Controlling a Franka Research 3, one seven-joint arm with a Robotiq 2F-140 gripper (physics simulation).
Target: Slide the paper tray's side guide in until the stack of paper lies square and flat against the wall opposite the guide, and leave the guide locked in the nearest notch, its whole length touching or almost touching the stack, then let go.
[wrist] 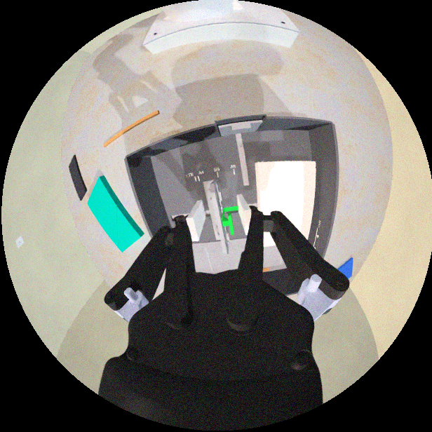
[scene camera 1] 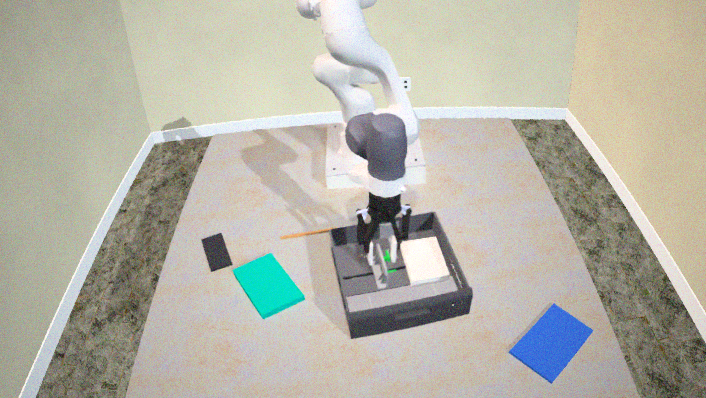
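Note:
The dark tray (scene camera 1: 370,324) (wrist: 141,192) stands in front of the arm's base. Its side guide (scene camera 1: 383,267) (wrist: 212,215), a grey upright plate with a green part (scene camera 1: 387,256) (wrist: 231,209) on its right, stands near the middle of the tray. The white paper stack (scene camera 1: 425,259) (wrist: 287,195) lies at the right, close to the right wall; a wide gap separates it from the guide. My gripper (scene camera 1: 382,252) (wrist: 220,205) is partly open, its pale fingertips on either side of the guide with space visible in the wrist view. The lower edges of the fingertips are hard to make out.
A teal block (scene camera 1: 268,285) (wrist: 114,215), a black flat block (scene camera 1: 217,252) (wrist: 77,177) and an orange stick (scene camera 1: 306,233) (wrist: 131,128) lie left of the tray. A blue block (scene camera 1: 552,342) (wrist: 346,269) lies to its right. The tray walls rise around the gripper.

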